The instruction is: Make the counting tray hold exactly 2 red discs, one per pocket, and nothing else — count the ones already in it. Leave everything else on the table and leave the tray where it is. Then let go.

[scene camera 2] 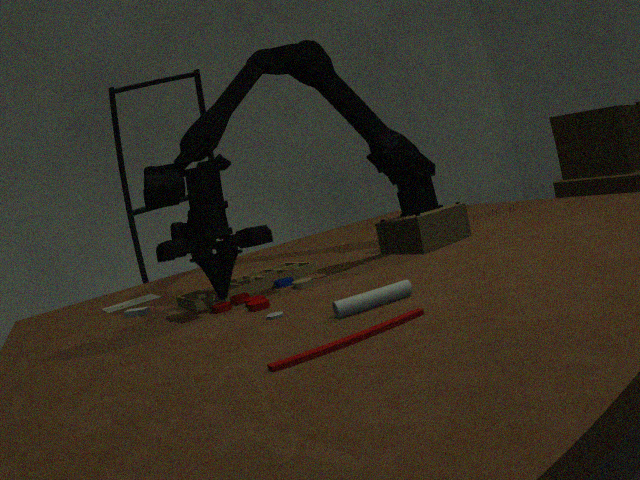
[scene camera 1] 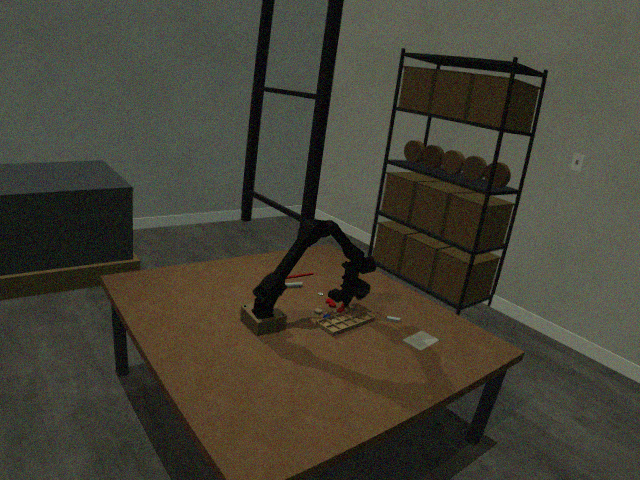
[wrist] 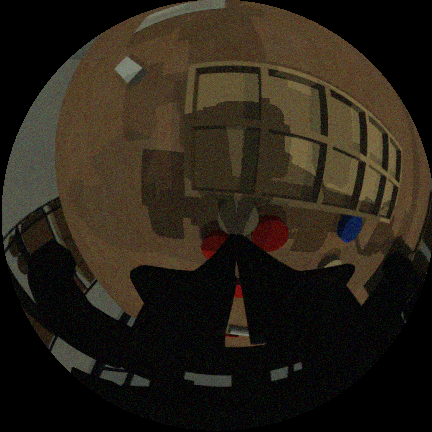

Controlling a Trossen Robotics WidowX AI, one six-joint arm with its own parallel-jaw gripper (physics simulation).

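Observation:
The wooden counting tray point(wrist: 225, 65) point(scene camera 1: 347, 327) point(scene camera 2: 194, 300) lies flat, and its pockets show empty in the wrist view. My gripper point(wrist: 234, 238) point(scene camera 2: 221, 295) point(scene camera 1: 339, 301) is shut with nothing between the fingers. Its tips are down at the table just outside the tray's near edge. A beige disc point(wrist: 238, 215) lies right at the tips. One red disc point(wrist: 270, 233) point(scene camera 2: 257, 303) lies to their right and another red disc point(wrist: 211, 243) point(scene camera 2: 222, 307) to their left. A third red disc point(wrist: 238, 290) shows through the finger gap. A blue disc point(wrist: 348, 228) point(scene camera 2: 283, 282) lies beside the tray.
A white cylinder point(scene camera 2: 371, 298), a long red rod point(scene camera 2: 345, 340) and a small white disc point(scene camera 2: 274, 314) lie on the table. A white block point(scene camera 1: 393, 318) point(wrist: 130, 70) and a flat sheet point(scene camera 1: 420, 340) lie past the tray. The arm's base point(scene camera 1: 263, 321) and a shelf rack point(scene camera 1: 470, 62) stand nearby.

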